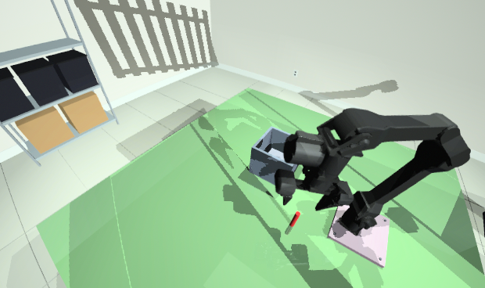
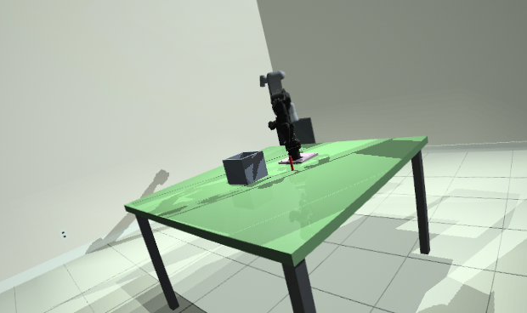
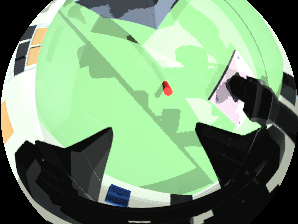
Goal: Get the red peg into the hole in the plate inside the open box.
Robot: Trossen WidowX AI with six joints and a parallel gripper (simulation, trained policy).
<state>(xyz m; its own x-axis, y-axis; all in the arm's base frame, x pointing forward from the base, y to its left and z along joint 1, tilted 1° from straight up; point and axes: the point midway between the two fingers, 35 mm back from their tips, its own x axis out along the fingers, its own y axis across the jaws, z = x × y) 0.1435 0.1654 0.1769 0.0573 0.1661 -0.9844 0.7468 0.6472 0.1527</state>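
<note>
Right now the red peg is 110 mm below my gripper tip and 30 mm to the right of it. Also, from my gripper tip: plate: 200 mm ahead, 180 mm to the right, 110 mm below.
</note>
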